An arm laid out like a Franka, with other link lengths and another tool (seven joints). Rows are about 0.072 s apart.
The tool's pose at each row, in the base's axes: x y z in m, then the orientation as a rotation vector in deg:
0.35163, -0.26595, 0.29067, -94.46, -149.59, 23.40
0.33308, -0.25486, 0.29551, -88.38, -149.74, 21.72
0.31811, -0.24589, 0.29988, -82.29, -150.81, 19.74
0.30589, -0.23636, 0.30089, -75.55, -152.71, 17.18
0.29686, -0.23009, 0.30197, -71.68, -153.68, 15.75
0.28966, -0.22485, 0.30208, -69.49, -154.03, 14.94
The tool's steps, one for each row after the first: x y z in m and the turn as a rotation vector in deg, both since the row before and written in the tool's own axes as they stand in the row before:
0.01747, -0.01303, -0.00396, 0.82, 2.74, -3.82
0.01489, -0.00970, -0.00281, 0.09, 2.04, -4.13
0.01463, -0.00521, 0.00033, -0.58, 1.63, -4.81
0.01048, -0.00347, 0.00028, -0.33, 0.90, -2.76
0.00861, -0.00204, 0.00105, -0.12, 0.64, -1.53

